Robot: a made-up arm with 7 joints.
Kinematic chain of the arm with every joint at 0, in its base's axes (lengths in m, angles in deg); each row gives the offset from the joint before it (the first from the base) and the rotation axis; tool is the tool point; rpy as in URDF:
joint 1: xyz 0 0 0.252 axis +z
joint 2: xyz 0 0 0 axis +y
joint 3: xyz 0 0 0.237 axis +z
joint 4: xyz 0.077 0 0 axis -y
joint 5: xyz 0.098 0 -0.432 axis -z
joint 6: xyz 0 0 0 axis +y
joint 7: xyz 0.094 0 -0.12 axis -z
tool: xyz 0 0 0 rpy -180 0 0
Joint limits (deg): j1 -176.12..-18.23 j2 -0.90..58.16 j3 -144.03..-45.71 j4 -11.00..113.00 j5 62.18..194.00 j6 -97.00..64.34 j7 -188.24..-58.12
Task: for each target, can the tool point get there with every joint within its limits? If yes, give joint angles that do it. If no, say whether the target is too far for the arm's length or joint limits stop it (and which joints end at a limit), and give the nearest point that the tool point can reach.
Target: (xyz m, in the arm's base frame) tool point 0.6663 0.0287 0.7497
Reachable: no: joint limits stop it (at a limit: joint 1, joint 2, joint 3) | nearest point 0.4726 0.1939 0.7267 | short by 0.256 m
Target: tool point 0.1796 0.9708 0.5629
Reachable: no: too far | nearest point 0.1225 0.6622 0.5370 | short by 0.315 m
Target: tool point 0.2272 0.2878 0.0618
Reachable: yes | joints -151.09 23.39 -134.40 8.78 85.62 11.36 -159.03
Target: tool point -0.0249 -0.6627 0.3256
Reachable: yes | joints -31.65 9.20 -64.10 70.23 73.45 48.84 -94.36
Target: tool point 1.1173 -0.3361 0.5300
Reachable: no: too far | nearest point 0.5566 -0.5562 0.4195 | short by 0.612 m
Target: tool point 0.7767 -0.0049 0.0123
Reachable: no: joint limits stop it (at a limit: joint 1, joint 2, joint 3) | nearest point 0.4373 0.1890 0.1408 | short by 0.411 m
